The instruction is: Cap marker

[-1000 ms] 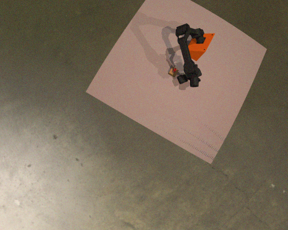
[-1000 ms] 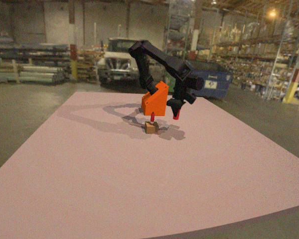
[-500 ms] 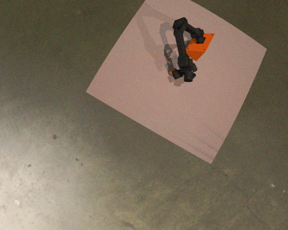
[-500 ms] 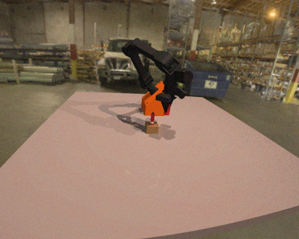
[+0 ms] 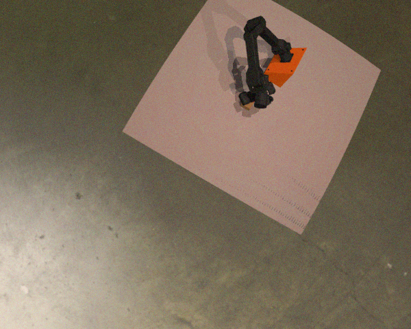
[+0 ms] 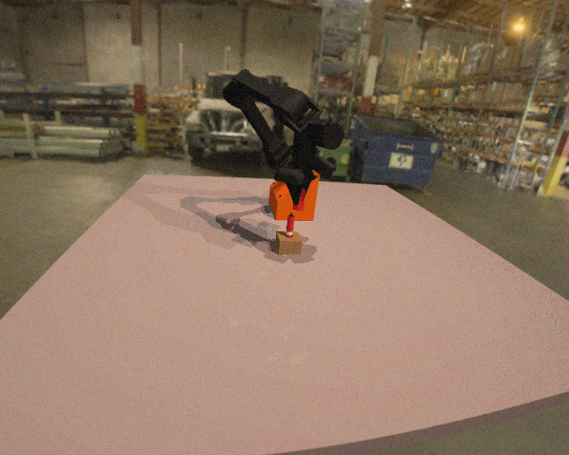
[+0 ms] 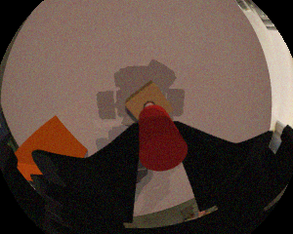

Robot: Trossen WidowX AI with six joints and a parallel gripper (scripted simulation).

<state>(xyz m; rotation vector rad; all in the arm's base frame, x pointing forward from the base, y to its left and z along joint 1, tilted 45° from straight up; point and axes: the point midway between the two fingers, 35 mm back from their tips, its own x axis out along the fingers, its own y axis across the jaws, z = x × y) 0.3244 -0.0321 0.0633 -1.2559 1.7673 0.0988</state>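
Right now the holder block is 12 cm below my gripper tip, 1 cm to the right of it and 1 cm behind it. The rest, counted from my gripper tip: red cap (1 cm above).
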